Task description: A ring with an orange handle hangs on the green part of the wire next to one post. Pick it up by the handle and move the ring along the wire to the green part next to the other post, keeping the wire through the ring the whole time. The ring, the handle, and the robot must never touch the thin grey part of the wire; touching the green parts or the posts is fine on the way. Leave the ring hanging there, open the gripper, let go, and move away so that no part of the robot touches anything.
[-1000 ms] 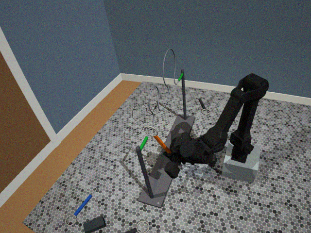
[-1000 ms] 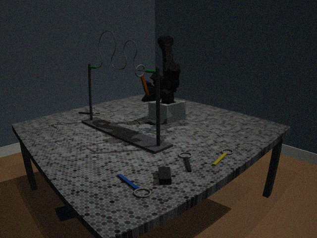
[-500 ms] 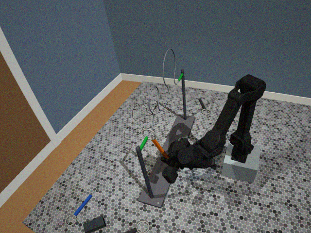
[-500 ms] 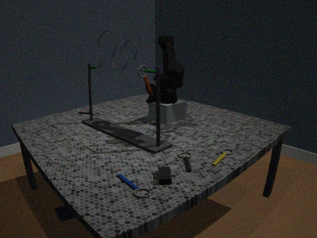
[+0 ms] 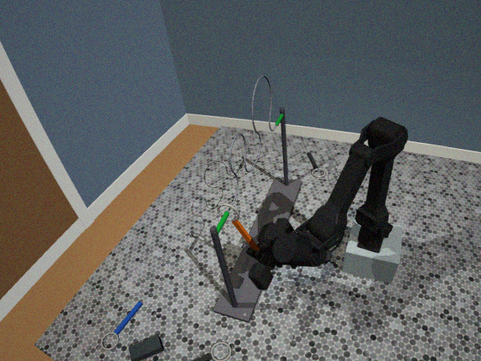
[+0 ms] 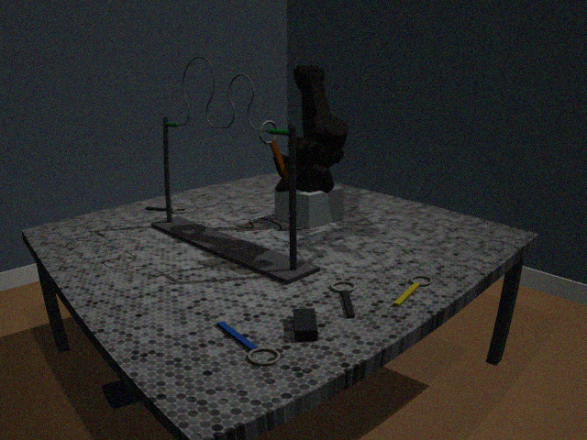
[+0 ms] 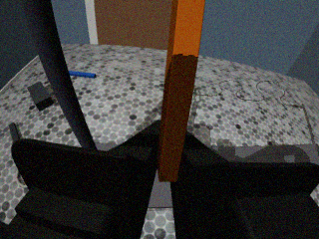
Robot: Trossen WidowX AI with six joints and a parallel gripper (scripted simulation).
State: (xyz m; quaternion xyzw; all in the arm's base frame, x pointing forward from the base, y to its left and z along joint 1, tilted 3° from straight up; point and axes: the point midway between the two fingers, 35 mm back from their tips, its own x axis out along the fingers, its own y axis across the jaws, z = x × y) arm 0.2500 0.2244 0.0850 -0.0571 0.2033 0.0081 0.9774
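Now: gripper tip 1 cm short of the orange-handled ring, 1 cm to the right of it and 10 cm below it. Round my gripper tip: yellow-handled ring (13 cm behind, 33 cm to the left, 18 cm below); blue-handled ring (29 cm ahead, 31 cm to the left, 18 cm below); dark block (17 cm ahead, 32 cm to the left, 17 cm below).
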